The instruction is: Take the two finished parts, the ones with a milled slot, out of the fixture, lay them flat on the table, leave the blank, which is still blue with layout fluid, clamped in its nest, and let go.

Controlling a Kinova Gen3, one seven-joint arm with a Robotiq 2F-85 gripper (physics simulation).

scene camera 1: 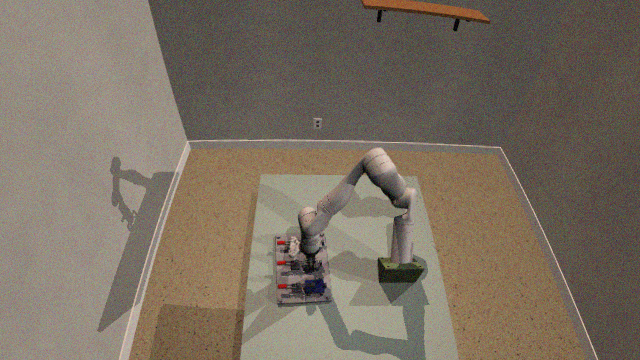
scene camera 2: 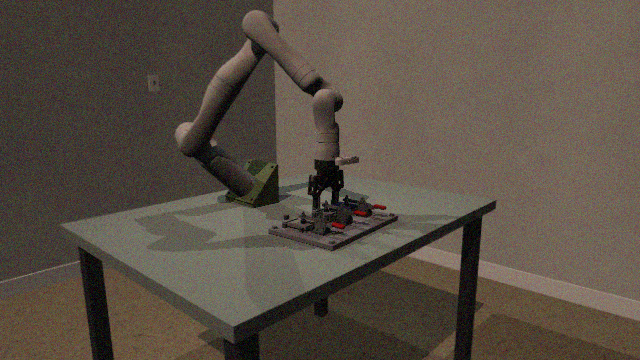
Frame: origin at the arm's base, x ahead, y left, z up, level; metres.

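Where they show: gripper, fingertip midpoint: [scene camera 1: 310,261] [scene camera 2: 326,205]; arm's base, link origin: [scene camera 1: 400,260] [scene camera 2: 245,186].
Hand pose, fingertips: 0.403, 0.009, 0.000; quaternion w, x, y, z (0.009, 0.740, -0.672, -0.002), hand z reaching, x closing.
Each offset is from my fingertips to the top centre of the thing, as dx, dy, dz. Level surfaces: height alone.
The fixture plate {+0.038, +0.004, -0.044} [scene camera 1: 281,274] [scene camera 2: 345,242] lies on the table {dz -0.059} [scene camera 1: 290,335] [scene camera 2: 210,265] and carries three clamp stations in a row, each with a red handle. The blue blank {-0.022, +0.108, -0.023} [scene camera 1: 315,286] sits in the station at the near end of the plate in scene camera 1; in scene camera 2 it is a small dark blue patch behind other clamps. My gripper [scene camera 1: 311,267] [scene camera 2: 325,204] points straight down at the middle station, fingers open and apart, with nothing held. The finished parts and their slots cannot be made out; the wrist and clamps cover much of the middle and far stations.
The red handles [scene camera 1: 281,262] [scene camera 2: 338,225] point away from the robot's base. The green base mount [scene camera 1: 400,272] [scene camera 2: 266,187] stands across the table from the fixture. A light-coloured piece [scene camera 1: 293,246] [scene camera 2: 347,160] sticks out sideways from the wrist above the plate. A wooden shelf [scene camera 1: 425,8] hangs on the wall.
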